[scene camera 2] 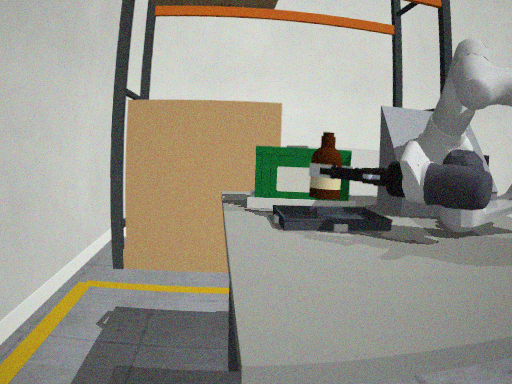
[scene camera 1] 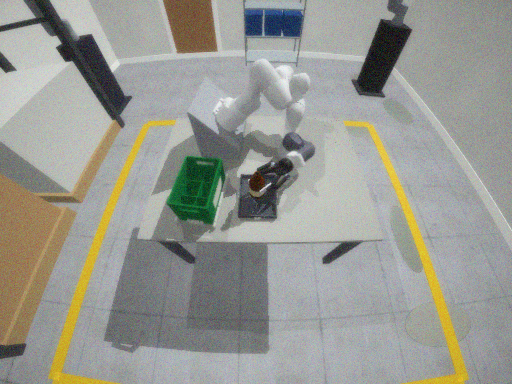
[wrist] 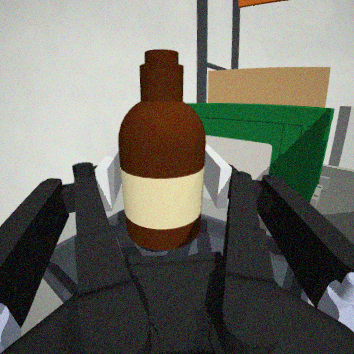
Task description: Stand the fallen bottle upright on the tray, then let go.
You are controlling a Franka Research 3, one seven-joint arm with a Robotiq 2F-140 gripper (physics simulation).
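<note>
The brown bottle (scene camera 1: 257, 184) (scene camera 2: 327, 159) (wrist: 162, 140) with a cream label is upright, held between the fingers of my gripper (scene camera 1: 262, 187) (scene camera 2: 326, 171) (wrist: 161, 159). The gripper reaches in level from the arm's side and is shut on the bottle's body around the label and just above it. In scene camera 2 the bottle's base is a little above the black tray (scene camera 1: 258, 216) (scene camera 2: 360, 223), with a gap showing beneath it. In scene camera 1 the bottle is over the back part of the tray. In the wrist view the tray is partly hidden behind the fingers and the bottle.
A green crate (scene camera 1: 215, 199) (scene camera 2: 265, 172) (wrist: 300, 117) with inner dividers stands on the table (scene camera 1: 320, 220) (scene camera 2: 350, 300), left of the tray in scene camera 1. In scene camera 2 it shows behind the bottle. A slanted grey panel (scene camera 1: 202, 122) stands by the arm's base.
</note>
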